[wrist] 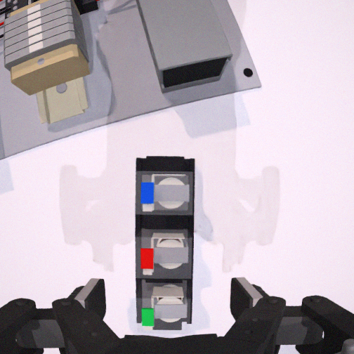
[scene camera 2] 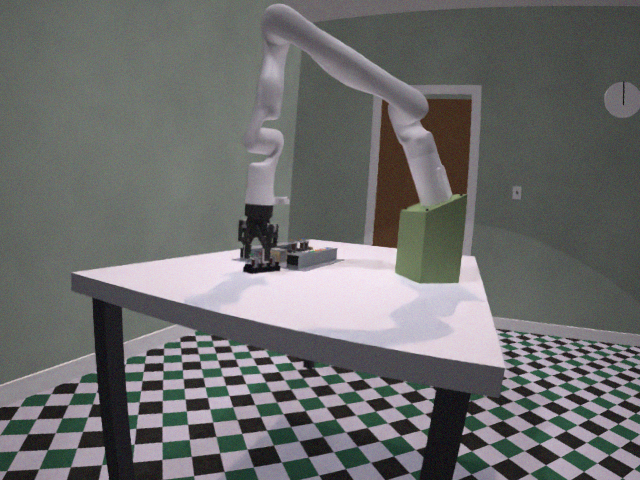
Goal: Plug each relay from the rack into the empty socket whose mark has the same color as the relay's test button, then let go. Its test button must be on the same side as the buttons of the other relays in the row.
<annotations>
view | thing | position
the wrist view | gripper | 167, 295
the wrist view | blue-button relay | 157, 192
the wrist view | black rack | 151, 163
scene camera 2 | gripper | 255, 260
</annotations>
